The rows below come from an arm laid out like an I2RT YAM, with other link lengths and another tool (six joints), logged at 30 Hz.
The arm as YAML. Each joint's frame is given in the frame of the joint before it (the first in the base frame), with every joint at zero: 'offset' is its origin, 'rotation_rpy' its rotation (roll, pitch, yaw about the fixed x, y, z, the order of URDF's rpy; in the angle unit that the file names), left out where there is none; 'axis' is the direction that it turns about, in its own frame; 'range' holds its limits. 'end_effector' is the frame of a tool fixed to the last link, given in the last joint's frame.
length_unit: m
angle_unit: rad
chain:
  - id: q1
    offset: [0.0, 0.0, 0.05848]
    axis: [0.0, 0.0, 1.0]
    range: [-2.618, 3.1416]
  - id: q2
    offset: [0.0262, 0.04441, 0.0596]
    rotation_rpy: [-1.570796, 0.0, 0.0]
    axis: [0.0, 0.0, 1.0]
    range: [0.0, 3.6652]
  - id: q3
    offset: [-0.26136, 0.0, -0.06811]
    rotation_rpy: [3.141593, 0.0, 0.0]
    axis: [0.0, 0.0, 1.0]
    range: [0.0, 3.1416]
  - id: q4
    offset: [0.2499, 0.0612, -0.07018]
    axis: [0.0, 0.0, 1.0]
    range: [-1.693, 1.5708]
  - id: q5
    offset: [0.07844, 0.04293, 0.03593]
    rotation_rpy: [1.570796, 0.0, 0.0]
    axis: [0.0, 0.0, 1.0]
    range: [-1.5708, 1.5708]
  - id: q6
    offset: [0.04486, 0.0, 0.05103]
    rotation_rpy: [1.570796, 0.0, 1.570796]
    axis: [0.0, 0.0, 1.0]
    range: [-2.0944, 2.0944]
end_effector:
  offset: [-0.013, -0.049, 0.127]
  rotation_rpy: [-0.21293, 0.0, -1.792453]
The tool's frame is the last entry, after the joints.
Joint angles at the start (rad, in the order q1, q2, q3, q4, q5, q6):
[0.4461 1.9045 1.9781 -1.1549 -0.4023 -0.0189]
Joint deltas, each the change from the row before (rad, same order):
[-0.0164 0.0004 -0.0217 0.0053 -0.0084 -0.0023]
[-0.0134 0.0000 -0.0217 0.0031 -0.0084 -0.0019]
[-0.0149 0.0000 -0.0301 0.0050 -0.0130 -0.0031]
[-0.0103 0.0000 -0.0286 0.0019 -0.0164 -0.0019]
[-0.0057 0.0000 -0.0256 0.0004 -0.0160 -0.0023]
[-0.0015 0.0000 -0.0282 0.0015 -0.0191 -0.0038]
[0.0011 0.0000 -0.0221 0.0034 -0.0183 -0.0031]
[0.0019 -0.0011 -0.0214 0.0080 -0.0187 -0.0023]
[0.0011 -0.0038 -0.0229 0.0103 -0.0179 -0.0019]
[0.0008 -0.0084 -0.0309 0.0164 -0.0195 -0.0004]
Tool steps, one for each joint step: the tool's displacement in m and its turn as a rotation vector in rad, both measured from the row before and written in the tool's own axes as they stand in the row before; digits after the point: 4 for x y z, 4 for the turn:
[-0.0056 0.0068 0.0046 0.0031 -0.0127 0.0154]
[-0.0059 0.0052 0.0046 0.0053 -0.0145 0.0138]
[-0.0079 0.0051 0.0064 0.0106 -0.0189 0.0159]
[-0.0078 0.0022 0.0061 0.0168 -0.0199 0.0141]
[-0.0071 0.0001 0.0055 0.0184 -0.0187 0.0098]
[-0.0074 -0.0024 0.0063 0.0238 -0.0193 0.0057]
[-0.0051 -0.0033 0.0049 0.0224 -0.0124 0.0023]
[-0.0037 -0.0035 0.0042 0.0216 -0.0066 0.0008]
[-0.0034 -0.0031 0.0033 0.0197 -0.0034 0.0009]
[-0.0040 -0.0032 0.0032 0.0205 -0.0007 0.0020]

